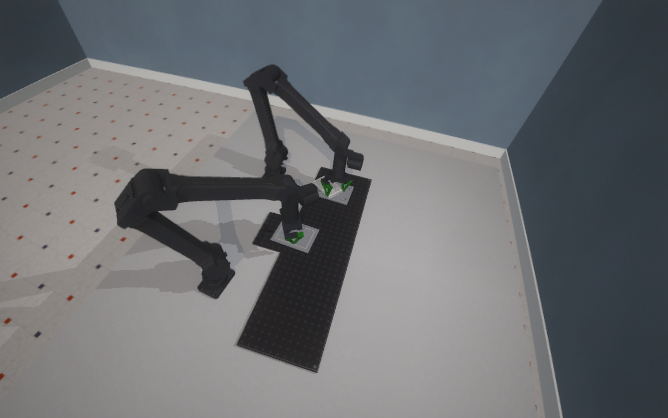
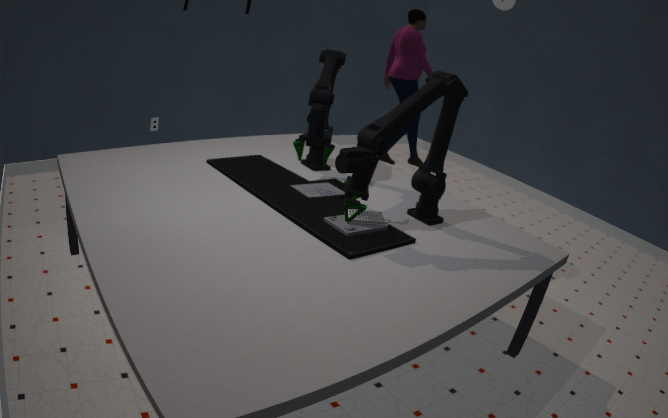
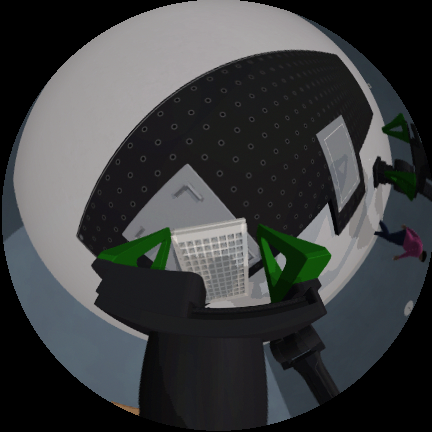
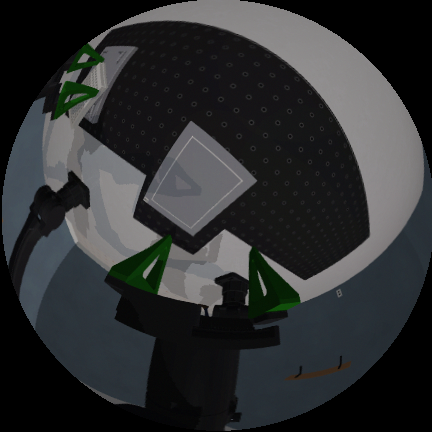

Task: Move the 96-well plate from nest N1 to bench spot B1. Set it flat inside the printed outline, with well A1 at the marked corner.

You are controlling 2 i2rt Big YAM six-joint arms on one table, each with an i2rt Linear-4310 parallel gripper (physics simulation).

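Frame: origin at the left arm's base, x ahead, y left, z up, level; metres.
Seen in the pictures: left gripper, fingertip midpoint: (image 1: 335, 193) (image 2: 347, 213) (image 3: 212, 230); right gripper, fingertip midpoint: (image 1: 291, 232) (image 2: 311, 162) (image 3: 384, 149) (image 4: 210, 244); left arm's base, link origin: (image 1: 274, 175) (image 2: 425, 218) (image 4: 79, 188); right arm's base, link origin: (image 1: 217, 281) (image 2: 315, 166) (image 3: 375, 170) (image 4: 234, 281).
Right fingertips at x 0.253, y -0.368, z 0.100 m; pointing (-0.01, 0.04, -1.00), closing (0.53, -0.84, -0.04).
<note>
Pixels of each thing's middle, then the offset from my right fingertips to it. "pt": a spot on its surface instead.
- white 96-well plate, body centre: (image 3: 215, 269) (image 4: 83, 95) (image 2: 366, 217) (image 1: 327, 186) dx +0.036, dy +0.358, dz -0.064 m
- grey nest pad, surface spot: (image 3: 173, 201) (image 1: 345, 196) pt dx +0.133, dy +0.332, dz -0.075 m
- black breadboard, surface spot: (image 2: 262, 174) pt dx +0.109, dy -0.158, dz -0.087 m
- grey B1 pad, surface spot: (image 4: 219, 181) pt dx +0.034, dy +0.026, dz -0.085 m
The white 96-well plate (image 1: 336, 190) (image 2: 371, 216) (image 3: 215, 257) (image 4: 95, 77) lies askew on the grey nest pad (image 1: 344, 197) (image 2: 345, 228) (image 3: 173, 201) at one end of the black breadboard (image 1: 303, 298) (image 2: 262, 174). My left gripper (image 1: 336, 187) (image 2: 352, 212) (image 3: 212, 230) is open and low, with its green fingers on either side of the plate, apart from its long edges. The grey B1 pad (image 1: 310, 243) (image 2: 317, 189) (image 3: 342, 157) (image 4: 219, 181) with its printed outline is empty. My right gripper (image 1: 294, 237) (image 2: 312, 150) (image 4: 210, 244) is open and empty, hanging near that pad's edge.
A person in a pink top (image 2: 409, 62) (image 3: 407, 243) walks behind the table. Both arm bases stand beside the breadboard. A raised white rim (image 1: 415, 133) borders the table's far side.
</note>
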